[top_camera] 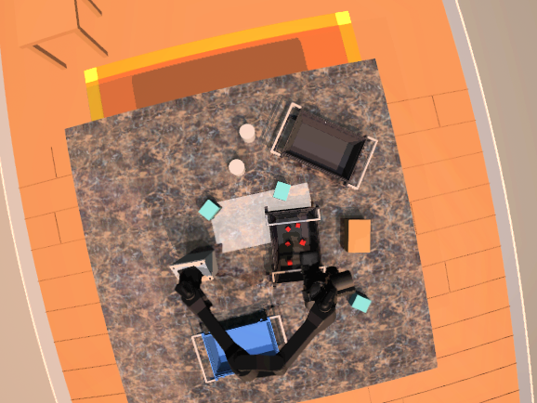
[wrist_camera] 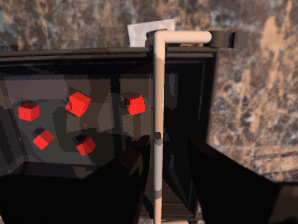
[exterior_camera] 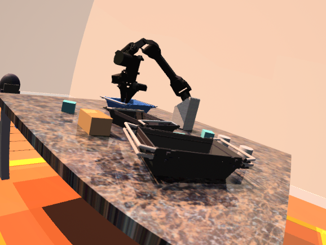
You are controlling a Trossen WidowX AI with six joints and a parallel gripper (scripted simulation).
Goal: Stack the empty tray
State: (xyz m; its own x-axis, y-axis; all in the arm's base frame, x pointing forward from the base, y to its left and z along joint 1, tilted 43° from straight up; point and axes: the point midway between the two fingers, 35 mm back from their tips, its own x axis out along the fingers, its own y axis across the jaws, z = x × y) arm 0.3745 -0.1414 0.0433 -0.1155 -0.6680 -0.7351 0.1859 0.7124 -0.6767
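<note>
My gripper tip is now 320 mm past the blue tray, 220 mm to the left of it and 50 mm above it. The rest, counted from my gripper tip: orange block 220 mm ahead, 60 mm to the left, 60 mm below.
</note>
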